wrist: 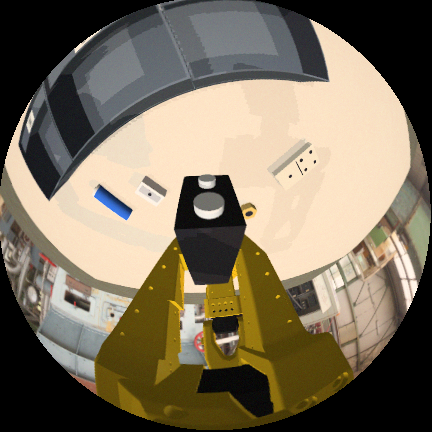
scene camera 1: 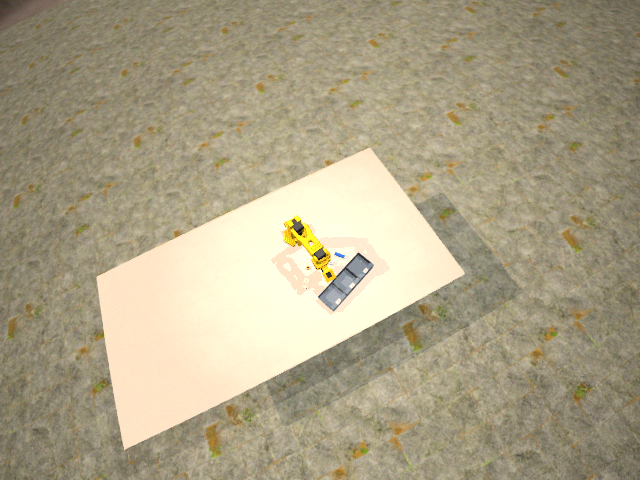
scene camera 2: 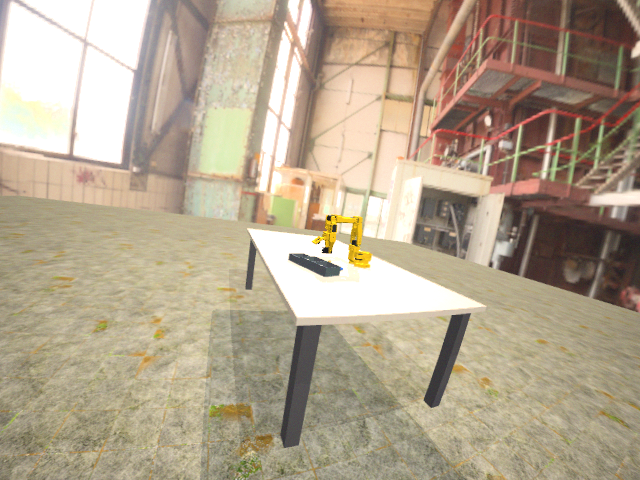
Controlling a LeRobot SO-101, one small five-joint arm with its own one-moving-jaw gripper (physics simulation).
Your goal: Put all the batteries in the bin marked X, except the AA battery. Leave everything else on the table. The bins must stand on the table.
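Frame: origin at the arm's base, x ahead, y left, z up, level; metres.
Seen in the pictures: end effector, tool point: (wrist: 191, 237) (scene camera 1: 322, 264) (scene camera 2: 329, 252); arm's base, origin of the base link: (scene camera 2: 355, 264).
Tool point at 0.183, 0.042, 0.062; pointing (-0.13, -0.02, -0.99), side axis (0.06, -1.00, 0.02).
Pixels of each thing's middle, then the offset from my tool point to it, as dx, dy, dz. Level surfaces: height alone.
- black 9V block battery, body centre: (wrist: 208, 237) (scene camera 2: 326, 250) +0.011, -0.008, +0.007
- blue cylinder, body centre: (wrist: 111, 201) (scene camera 1: 340, 255) -0.021, +0.090, -0.055
- table, its level: dz -0.062
- small white-grey block, body centre: (wrist: 150, 190) -0.011, +0.040, -0.057
- gold nut, body centre: (wrist: 247, 210) (scene camera 1: 308, 267) -0.037, -0.057, -0.058
- white domino, body centre: (wrist: 297, 166) (scene camera 1: 305, 283) +0.022, -0.096, -0.059
My gripper (scene camera 2: 327, 247) (wrist: 210, 245) is shut on a black 9V block battery (wrist: 212, 255) (scene camera 2: 326, 251) with two round silver terminals at its far end. It holds the battery above the table, short of the bins in the wrist view. A blue cylinder (wrist: 113, 202) (scene camera 1: 339, 254), battery-like, lies at the left in the wrist view; no marking on it is legible. A row of three joined dark bins (wrist: 225, 78) (scene camera 1: 354, 271) (scene camera 2: 310, 267) stands on the table (scene camera 1: 180, 335) (scene camera 2: 382, 294). Pale labels show in the bins, but I cannot read which is X.
A small white-grey block (wrist: 150, 192) with a dark dot lies beside the blue cylinder. A gold nut (wrist: 249, 211) (scene camera 1: 308, 267) lies right of the held battery in the wrist view. A white domino (wrist: 298, 165) (scene camera 1: 306, 283) lies farther right.
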